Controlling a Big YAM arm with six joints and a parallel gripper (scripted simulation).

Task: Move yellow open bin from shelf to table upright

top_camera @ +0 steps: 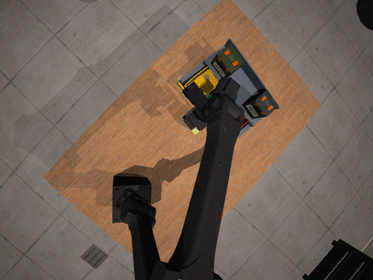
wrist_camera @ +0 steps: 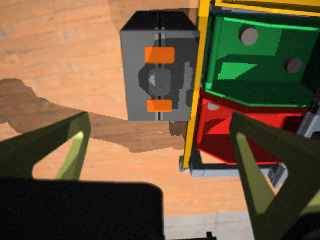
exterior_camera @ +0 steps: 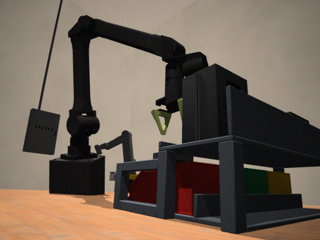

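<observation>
Now: the thin yellow rod 14 cm below my hand, 4 cm ahead of it and 2 cm to the right of it. From my hand the other things lie so: red bin 15 cm to the right, 15 cm below, 11 cm ahead; green bin 15 cm below, 14 cm ahead, 5 cm to the right; yellow open bin 17 cm ahead, 15 cm below, 6 cm to the left.
</observation>
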